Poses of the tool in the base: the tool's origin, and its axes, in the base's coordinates. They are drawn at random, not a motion.
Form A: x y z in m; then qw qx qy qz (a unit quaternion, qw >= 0).
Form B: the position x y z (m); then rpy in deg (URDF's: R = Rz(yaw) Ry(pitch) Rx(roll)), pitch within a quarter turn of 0, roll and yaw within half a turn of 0. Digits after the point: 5 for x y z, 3 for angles.
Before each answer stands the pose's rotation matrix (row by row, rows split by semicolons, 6 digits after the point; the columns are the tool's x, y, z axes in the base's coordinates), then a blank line. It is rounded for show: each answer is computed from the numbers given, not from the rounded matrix.
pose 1, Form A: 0.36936 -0.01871 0.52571 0.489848 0.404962 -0.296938 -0.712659
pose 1, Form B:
-0.192110 0.457692 -0.868108; -0.938686 -0.343754 0.026491; -0.286291 0.819970 0.495667

0.36936 -0.01871 0.52571 58.847 16.636 -101.566
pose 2, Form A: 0.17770 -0.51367 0.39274 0.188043 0.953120 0.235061 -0.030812
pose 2, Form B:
0.887594 0.459670 0.029668; 0.436494 -0.818772 -0.372940; -0.147138 0.343969 -0.927381

0.17770 -0.51367 0.39274 159.650 8.461 26.187
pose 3, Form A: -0.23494 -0.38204 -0.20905 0.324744 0.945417 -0.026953 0.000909
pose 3, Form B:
0.998545 -0.051554 -0.015787; -0.050373 -0.787630 -0.614086; 0.019224 0.613988 -0.789081

-0.23494 -0.38204 -0.20905 142.113 -1.102 -2.888
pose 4, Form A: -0.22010 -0.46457 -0.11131 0.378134 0.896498 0.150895 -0.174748
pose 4, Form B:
0.893388 0.402710 -0.199205; 0.138398 -0.668491 -0.730730; -0.427439 0.625255 -0.652956

-0.22010 -0.46457 -0.11131 136.241 25.305 8.806
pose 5, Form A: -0.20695 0.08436 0.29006 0.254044 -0.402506 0.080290 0.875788
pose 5, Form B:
-0.546901 -0.509612 -0.664225; 0.380343 -0.858030 0.345142; -0.745814 -0.063874 0.663085

-0.20695 0.08436 0.29006 -5.502 48.229 145.183
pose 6, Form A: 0.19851 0.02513 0.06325 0.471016 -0.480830 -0.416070 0.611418
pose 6, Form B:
-0.093893 -0.175857 -0.979928; 0.976093 -0.210059 -0.055828; -0.196025 -0.961743 0.191376

0.19851 0.02513 0.06325 -78.746 11.305 95.495
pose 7, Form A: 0.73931 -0.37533 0.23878 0.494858 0.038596 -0.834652 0.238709
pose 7, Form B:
-0.507252 -0.300683 -0.807642; 0.171826 0.883057 -0.436677; 0.844495 -0.360279 -0.396267

0.73931 -0.37533 0.23878 -137.723 -57.618 161.287
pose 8, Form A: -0.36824 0.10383 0.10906 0.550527 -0.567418 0.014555 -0.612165
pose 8, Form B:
0.250085 0.657509 0.710732; -0.690544 -0.393417 0.606937; 0.678680 -0.642577 0.355651

-0.36824 0.10383 0.10906 -61.037 -42.741 -70.092
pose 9, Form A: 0.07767 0.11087 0.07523 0.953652 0.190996 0.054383 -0.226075
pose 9, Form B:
0.891865 0.451968 0.017366; -0.410420 0.824821 -0.388877; -0.190084 0.339698 0.921126

0.07767 0.11087 0.07523 20.243 10.958 -24.711
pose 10, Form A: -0.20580 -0.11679 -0.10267 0.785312 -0.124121 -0.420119 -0.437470
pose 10, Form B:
0.264241 0.791391 -0.551250; -0.582809 0.586428 0.562526; 0.768447 0.172631 0.616188

-0.20580 -0.11679 -0.10267 15.651 -50.215 -65.611
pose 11, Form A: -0.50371 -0.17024 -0.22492 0.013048 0.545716 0.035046 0.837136
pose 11, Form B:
-0.404048 0.016404 0.914591; 0.060096 -0.997203 0.044435; 0.912761 0.072917 0.401932

-0.50371 -0.17024 -0.22492 10.283 -65.890 171.540
